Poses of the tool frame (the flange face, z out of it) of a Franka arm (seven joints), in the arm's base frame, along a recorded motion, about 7 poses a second.
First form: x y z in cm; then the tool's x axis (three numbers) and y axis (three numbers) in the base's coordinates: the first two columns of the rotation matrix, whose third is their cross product.
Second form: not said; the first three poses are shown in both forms.
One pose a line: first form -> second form
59.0, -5.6, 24.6, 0.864, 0.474, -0.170, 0.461, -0.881, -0.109 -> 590, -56, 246, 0.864, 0.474, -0.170, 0.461, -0.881, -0.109
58.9, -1.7, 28.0, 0.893, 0.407, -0.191, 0.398, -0.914, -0.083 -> 589, -17, 280, 0.893, 0.407, -0.191, 0.398, -0.914, -0.083
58.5, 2.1, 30.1, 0.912, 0.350, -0.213, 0.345, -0.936, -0.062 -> 585, 21, 301, 0.912, 0.350, -0.213, 0.345, -0.936, -0.062
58.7, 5.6, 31.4, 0.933, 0.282, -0.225, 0.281, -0.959, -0.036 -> 587, 56, 314, 0.933, 0.282, -0.225, 0.281, -0.959, -0.036
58.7, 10.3, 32.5, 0.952, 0.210, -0.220, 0.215, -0.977, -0.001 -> 587, 103, 325, 0.952, 0.210, -0.220, 0.215, -0.977, -0.001
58.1, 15.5, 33.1, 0.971, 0.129, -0.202, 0.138, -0.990, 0.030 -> 581, 155, 331, 0.971, 0.129, -0.202, 0.138, -0.990, 0.030
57.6, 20.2, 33.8, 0.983, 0.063, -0.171, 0.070, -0.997, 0.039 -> 576, 202, 338, 0.983, 0.063, -0.171, 0.070, -0.997, 0.039
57.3, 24.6, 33.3, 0.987, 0.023, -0.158, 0.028, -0.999, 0.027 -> 573, 246, 333, 0.987, 0.023, -0.158, 0.028, -0.999, 0.027
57.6, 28.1, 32.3, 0.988, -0.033, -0.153, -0.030, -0.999, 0.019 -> 576, 281, 323, 0.988, -0.033, -0.153, -0.030, -0.999, 0.019
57.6, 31.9, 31.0, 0.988, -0.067, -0.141, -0.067, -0.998, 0.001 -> 576, 319, 310, 0.988, -0.067, -0.141, -0.067, -0.998, 0.001
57.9, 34.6, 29.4, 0.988, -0.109, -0.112, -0.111, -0.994, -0.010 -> 579, 346, 294, 0.988, -0.109, -0.112, -0.111, -0.994, -0.010
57.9, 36.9, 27.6, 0.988, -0.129, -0.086, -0.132, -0.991, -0.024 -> 579, 369, 276, 0.988, -0.129, -0.086, -0.132, -0.991, -0.024
